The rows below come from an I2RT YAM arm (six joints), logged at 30 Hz.
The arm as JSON. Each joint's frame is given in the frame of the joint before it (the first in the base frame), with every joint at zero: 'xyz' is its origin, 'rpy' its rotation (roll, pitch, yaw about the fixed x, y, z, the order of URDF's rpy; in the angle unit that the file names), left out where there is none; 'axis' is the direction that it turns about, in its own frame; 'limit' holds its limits. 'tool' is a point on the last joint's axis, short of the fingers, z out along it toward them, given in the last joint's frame.
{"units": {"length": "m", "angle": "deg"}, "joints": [
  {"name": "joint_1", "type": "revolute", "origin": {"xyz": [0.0, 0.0, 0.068]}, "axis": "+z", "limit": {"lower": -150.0, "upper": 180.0}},
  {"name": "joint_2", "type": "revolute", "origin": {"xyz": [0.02, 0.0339, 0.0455]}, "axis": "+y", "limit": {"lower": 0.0, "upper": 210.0}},
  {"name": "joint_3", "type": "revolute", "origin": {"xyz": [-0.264, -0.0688, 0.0]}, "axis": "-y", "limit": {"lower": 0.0, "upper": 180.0}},
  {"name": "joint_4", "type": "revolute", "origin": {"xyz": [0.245, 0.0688, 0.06]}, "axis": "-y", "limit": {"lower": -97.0, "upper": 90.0}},
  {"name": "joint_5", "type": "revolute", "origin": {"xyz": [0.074, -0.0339, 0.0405]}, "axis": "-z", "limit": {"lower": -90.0, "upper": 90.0}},
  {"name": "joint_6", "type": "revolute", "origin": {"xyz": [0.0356, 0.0, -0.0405]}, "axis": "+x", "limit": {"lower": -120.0, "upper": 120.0}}
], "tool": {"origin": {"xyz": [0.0, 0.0, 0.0], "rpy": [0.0, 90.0, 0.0]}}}
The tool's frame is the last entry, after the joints.
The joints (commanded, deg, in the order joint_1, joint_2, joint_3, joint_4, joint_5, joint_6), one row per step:
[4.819, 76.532, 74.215, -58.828, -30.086, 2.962]
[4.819, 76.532, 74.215, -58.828, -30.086, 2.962]
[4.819, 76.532, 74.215, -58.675, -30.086, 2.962]
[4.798, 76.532, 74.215, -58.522, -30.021, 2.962]
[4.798, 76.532, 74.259, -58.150, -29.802, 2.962]
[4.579, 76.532, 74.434, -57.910, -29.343, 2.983]
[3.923, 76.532, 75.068, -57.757, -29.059, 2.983]
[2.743, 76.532, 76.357, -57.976, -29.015, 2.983]
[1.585, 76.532, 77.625, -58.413, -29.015, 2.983]
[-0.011, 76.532, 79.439, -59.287, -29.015, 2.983]
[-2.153, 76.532, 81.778, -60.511, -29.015, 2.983]
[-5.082, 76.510, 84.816, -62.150, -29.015, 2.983]
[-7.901, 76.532, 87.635, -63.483, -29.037, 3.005]
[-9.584, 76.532, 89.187, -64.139, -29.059, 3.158]
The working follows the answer.
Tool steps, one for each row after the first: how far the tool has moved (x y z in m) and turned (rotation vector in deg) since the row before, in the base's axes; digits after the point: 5 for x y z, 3 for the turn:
[0.00000, 0.00000, 0.00000, 0.000, 0.000, 0.000]
[0.00024, 0.00002, 0.00014, 0.013, -0.152, 0.000]
[0.00027, -0.00011, 0.00012, -0.044, -0.157, -0.053]
[0.00067, -0.00006, 0.00050, -0.155, -0.431, -0.107]
[0.00074, -0.00118, 0.00101, -0.355, -0.435, -0.463]
[0.00114, -0.00304, 0.00339, -0.186, -0.803, -0.800]
[0.00108, -0.00530, 0.00654, 0.025, -1.070, -1.203]
[0.00046, -0.00522, 0.00623, 0.031, -0.830, -1.158]
[-0.00014, -0.00721, 0.00863, 0.013, -0.940, -1.596]
[-0.00100, -0.00961, 0.01095, -0.021, -1.115, -2.142]
[-0.00264, -0.01292, 0.01410, -0.090, -1.418, -2.929]
[-0.00320, -0.01214, 0.01294, -0.135, -1.447, -2.821]
[-0.00226, -0.00709, 0.00718, -0.026, -0.827, -1.775]

Tool pose at each row, in the base's axes (x y z in m, rotation vector in deg; rounded; the steps above come from the unrounded poses):
[0.25391, 0.03932, 0.32849, -12.628, 147.787, 42.260]
[0.25391, 0.03932, 0.32849, -12.628, 147.787, 42.260]
[0.25416, 0.03934, 0.32863, -12.671, 147.638, 42.231]
[0.25443, 0.03923, 0.32875, -12.666, 147.505, 42.111]
[0.25509, 0.03917, 0.32925, -12.710, 147.156, 41.749]
[0.25583, 0.03799, 0.33026, -12.357, 146.861, 41.005]
[0.25697, 0.03495, 0.33365, -11.629, 146.120, 40.248]
[0.25805, 0.02965, 0.34019, -10.400, 145.007, 39.535]
[0.25851, 0.02443, 0.34641, -9.166, 144.113, 38.911]
[0.25837, 0.01722, 0.35504, -7.430, 143.072, 38.065]
[0.25737, 0.00760, 0.36599, -5.097, 141.799, 36.915]
[0.25473, -0.00532, 0.38009, -1.946, 140.127, 35.293]
[0.25153, -0.01746, 0.39303, 0.995, 138.395, 33.663]
[0.24927, -0.02455, 0.40021, 2.870, 137.340, 32.722]

